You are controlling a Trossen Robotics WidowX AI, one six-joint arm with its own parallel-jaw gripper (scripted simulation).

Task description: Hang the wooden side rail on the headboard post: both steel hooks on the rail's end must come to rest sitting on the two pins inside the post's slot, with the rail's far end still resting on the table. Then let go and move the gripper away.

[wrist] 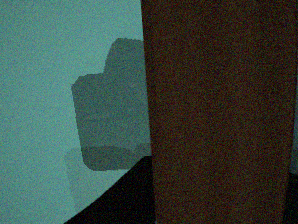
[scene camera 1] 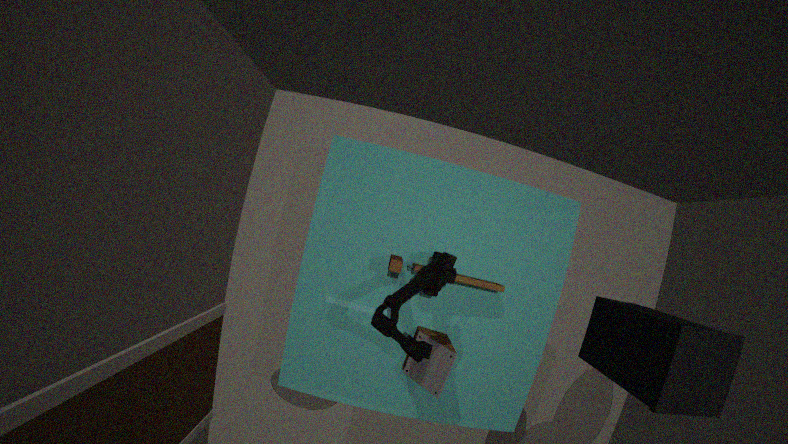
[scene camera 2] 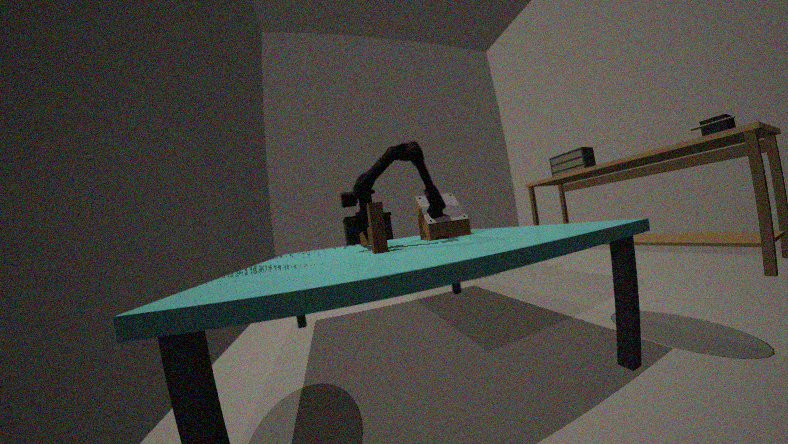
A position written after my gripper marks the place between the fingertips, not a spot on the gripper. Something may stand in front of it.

I see my gripper (wrist: 186, 163) and a wooden side rail (wrist: 214, 83).
